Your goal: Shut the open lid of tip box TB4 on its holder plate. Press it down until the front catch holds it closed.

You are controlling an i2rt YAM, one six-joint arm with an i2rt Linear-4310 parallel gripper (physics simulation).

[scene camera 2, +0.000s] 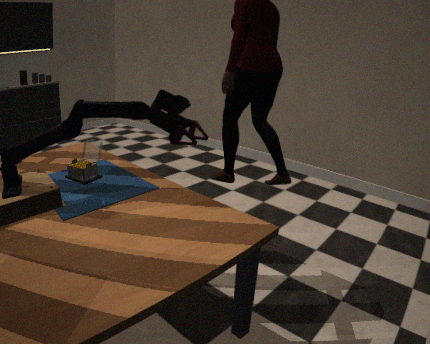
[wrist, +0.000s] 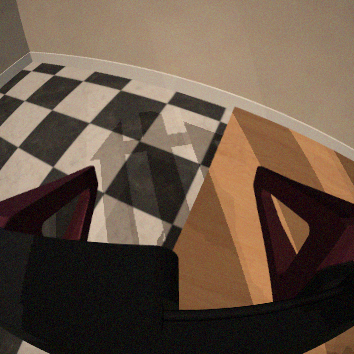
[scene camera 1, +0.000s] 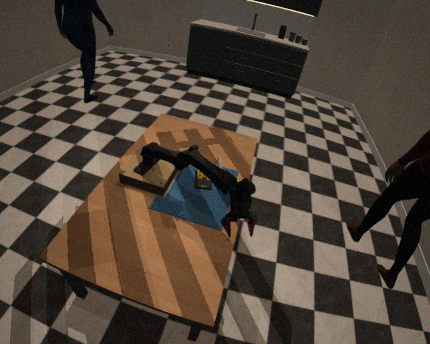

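The tip box with yellow tips stands on a dark holder plate on the blue mat. Its clear lid stands up, open, in the scene camera 2 view; the arm partly hides it in the scene camera 1 view. The box and lid do not show in the wrist view. My gripper is open, with nothing between its dark red fingers. It hangs in the air near the table's edge, well apart from the box and higher than it.
The blue mat lies on the wooden table. The arm's base stands on a thick wooden block beside the mat. Two people stand on the checkered floor, away from the table.
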